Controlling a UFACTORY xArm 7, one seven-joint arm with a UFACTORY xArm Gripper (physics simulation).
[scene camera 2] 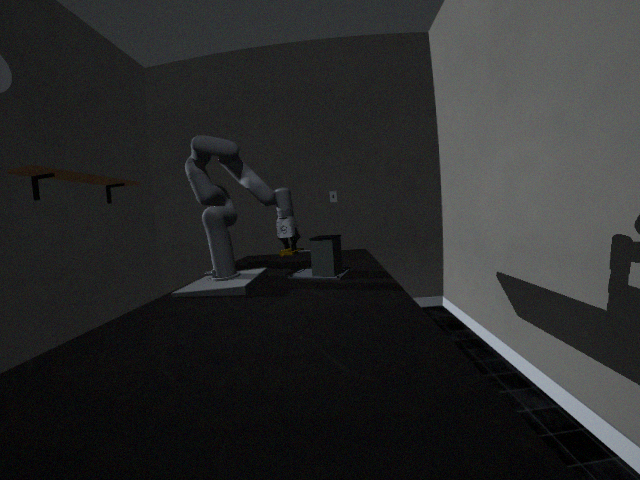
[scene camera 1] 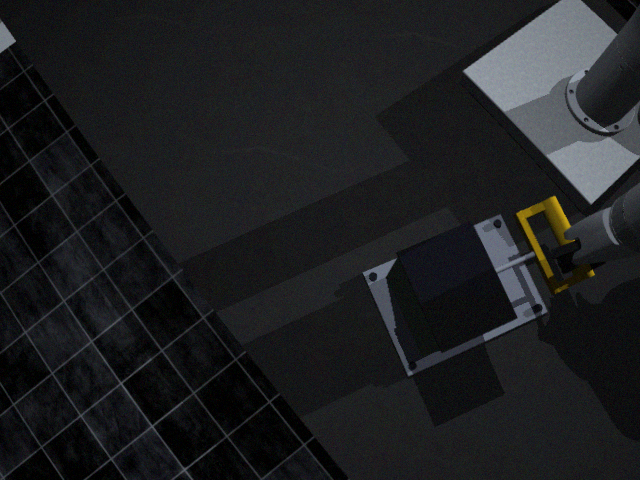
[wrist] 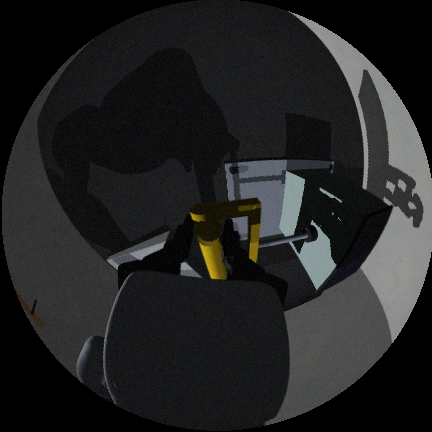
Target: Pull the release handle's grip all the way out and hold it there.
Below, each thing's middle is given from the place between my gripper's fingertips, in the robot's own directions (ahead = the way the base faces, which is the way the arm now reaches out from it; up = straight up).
I see the light base plate (scene camera 1: 526, 301) 12 cm ahead of my hand, 10 cm to the right of it and 9 cm below it.
